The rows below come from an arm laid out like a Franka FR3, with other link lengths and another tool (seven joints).
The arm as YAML. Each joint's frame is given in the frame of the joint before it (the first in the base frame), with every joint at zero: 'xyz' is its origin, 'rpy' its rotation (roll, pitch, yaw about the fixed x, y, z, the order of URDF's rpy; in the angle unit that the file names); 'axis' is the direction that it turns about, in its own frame. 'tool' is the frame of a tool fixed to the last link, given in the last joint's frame.
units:
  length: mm
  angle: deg
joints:
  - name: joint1
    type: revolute
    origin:
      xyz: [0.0, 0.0, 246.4]
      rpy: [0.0, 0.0, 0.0]
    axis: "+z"
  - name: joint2
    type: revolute
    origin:
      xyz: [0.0, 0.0, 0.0]
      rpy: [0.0, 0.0, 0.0]
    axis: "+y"
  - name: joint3
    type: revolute
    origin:
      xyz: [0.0, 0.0, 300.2]
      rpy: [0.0, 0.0, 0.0]
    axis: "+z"
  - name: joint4
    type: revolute
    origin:
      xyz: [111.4, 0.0, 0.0]
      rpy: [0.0, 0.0, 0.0]
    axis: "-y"
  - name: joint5
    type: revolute
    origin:
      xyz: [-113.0, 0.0, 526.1]
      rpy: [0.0, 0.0, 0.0]
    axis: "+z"
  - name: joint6
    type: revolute
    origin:
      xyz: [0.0, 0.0, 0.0]
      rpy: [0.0, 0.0, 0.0]
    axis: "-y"
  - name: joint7
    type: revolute
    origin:
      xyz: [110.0, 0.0, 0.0]
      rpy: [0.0, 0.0, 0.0]
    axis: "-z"
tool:
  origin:
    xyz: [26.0, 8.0, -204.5]
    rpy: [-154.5, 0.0, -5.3]
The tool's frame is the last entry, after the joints.
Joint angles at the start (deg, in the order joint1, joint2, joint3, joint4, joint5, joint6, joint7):
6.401, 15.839, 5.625, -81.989, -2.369, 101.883, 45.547
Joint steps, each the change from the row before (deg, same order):
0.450, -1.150, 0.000, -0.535, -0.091, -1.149, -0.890
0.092, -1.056, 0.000, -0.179, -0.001, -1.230, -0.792
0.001, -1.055, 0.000, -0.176, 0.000, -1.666, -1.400
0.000, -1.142, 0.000, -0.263, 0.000, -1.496, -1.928
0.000, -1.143, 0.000, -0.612, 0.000, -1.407, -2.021
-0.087, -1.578, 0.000, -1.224, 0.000, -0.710, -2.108
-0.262, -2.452, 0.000, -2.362, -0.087, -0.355, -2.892
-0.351, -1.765, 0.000, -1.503, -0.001, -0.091, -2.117
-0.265, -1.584, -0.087, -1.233, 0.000, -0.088, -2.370
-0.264, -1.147, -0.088, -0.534, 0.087, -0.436, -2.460
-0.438, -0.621, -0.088, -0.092, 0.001, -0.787, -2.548
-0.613, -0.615, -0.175, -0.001, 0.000, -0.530, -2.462
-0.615, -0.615, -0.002, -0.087, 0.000, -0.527, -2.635
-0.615, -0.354, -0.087, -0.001, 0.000, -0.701, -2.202
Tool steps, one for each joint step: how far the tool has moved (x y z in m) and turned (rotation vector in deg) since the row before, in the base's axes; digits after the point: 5 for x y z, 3 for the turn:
-0.00848, 0.00559, 0.00812, -0.375, 0.485, 1.345
-0.00689, 0.00043, 0.01061, -0.231, 0.330, 0.864
-0.00821, -0.00102, 0.00944, -0.350, 0.762, 1.369
-0.00822, -0.00073, 0.01003, -0.326, 0.609, 1.898
-0.00890, -0.00074, 0.00606, -0.360, 0.873, 1.997
-0.00890, -0.00169, 0.00675, -0.269, 0.370, 2.021
-0.01215, -0.00444, 0.00649, -0.418, 0.283, 2.653
-0.00759, -0.00502, 0.00702, -0.165, -0.125, 1.775
-0.00667, -0.00470, 0.00739, -0.147, -0.199, 2.021
-0.00537, -0.00423, 0.00847, -0.046, -0.085, 2.087
-0.00373, -0.00674, 0.00548, -0.162, 0.339, 1.988
-0.00225, -0.01004, 0.00704, -0.091, 0.005, 1.650
-0.00299, -0.00761, 0.00600, -0.106, 0.097, 1.993
-0.00250, -0.00892, 0.00303, -0.120, 0.431, 1.467

